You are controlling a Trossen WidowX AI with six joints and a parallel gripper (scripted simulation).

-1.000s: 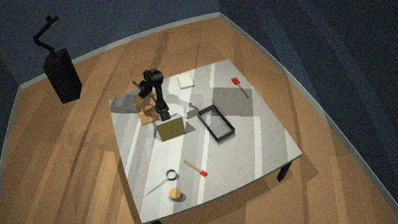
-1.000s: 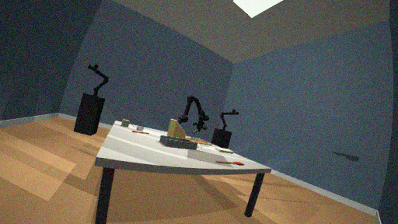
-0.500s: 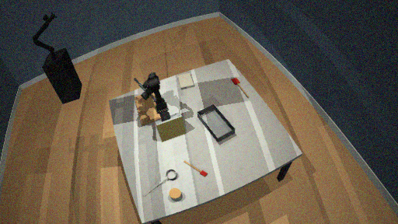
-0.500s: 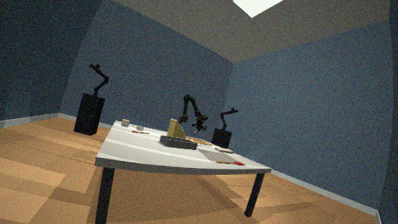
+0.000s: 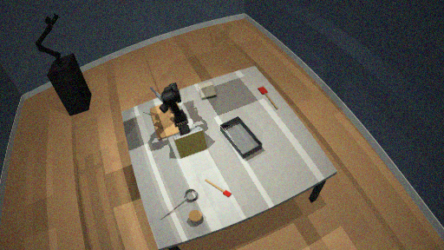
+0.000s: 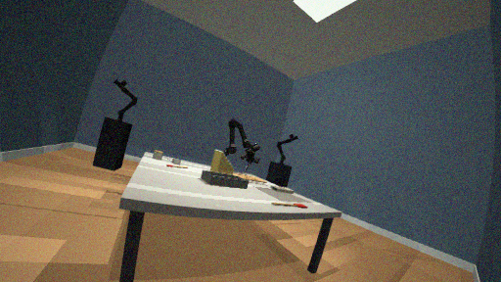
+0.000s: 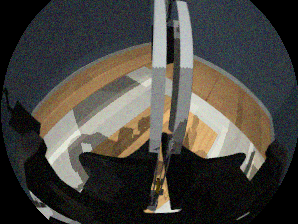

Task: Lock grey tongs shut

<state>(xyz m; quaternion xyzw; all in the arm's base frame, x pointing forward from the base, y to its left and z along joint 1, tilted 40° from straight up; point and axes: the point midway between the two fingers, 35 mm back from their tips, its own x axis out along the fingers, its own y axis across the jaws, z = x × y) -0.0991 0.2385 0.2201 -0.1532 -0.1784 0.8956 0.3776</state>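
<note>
Right now my gripper tip is 150 mm above the wooden board. The rest, counted from my gripper tip: roasting tin (480 mm ahead, 360 mm to the right, 130 mm below); then red spatula (820 mm ahead, 150 mm below); then pale block (360 mm ahead, 210 mm to the left, 140 mm below).
</note>
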